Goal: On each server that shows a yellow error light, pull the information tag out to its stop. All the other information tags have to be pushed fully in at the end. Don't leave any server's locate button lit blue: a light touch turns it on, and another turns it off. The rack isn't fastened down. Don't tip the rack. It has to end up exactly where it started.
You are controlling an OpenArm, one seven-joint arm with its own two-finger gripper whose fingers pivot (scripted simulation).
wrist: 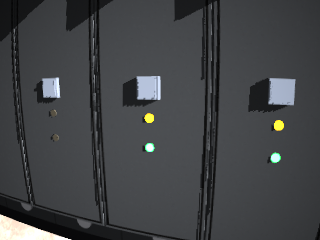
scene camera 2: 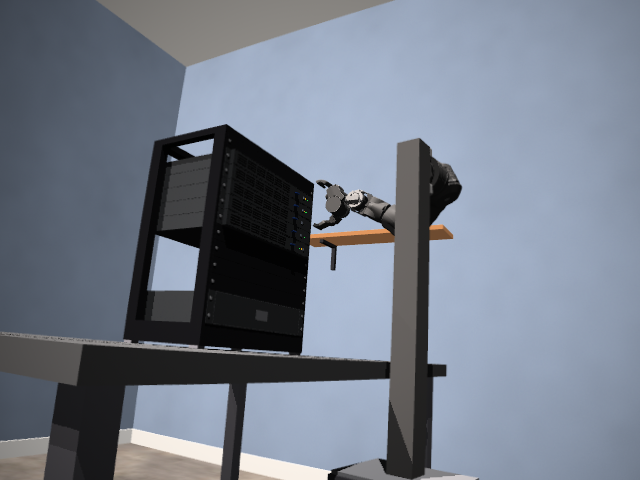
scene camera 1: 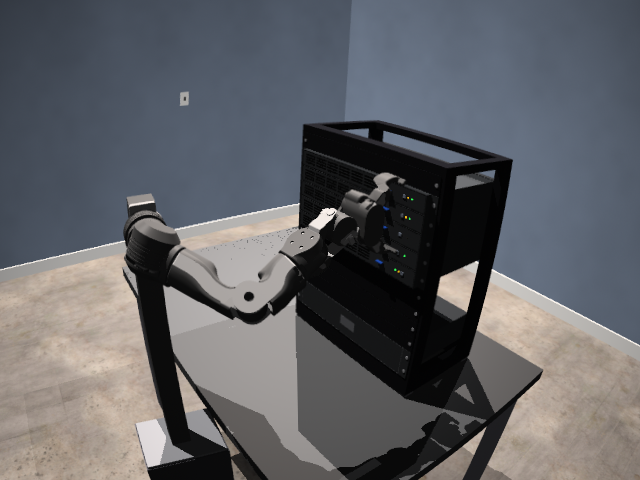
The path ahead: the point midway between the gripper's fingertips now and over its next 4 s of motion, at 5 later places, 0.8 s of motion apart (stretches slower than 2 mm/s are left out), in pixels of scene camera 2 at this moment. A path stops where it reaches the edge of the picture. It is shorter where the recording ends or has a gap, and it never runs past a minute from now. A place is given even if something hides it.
My gripper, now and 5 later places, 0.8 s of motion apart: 317,205; 315,195; 313,195; 314,207; 317,236; 318,243
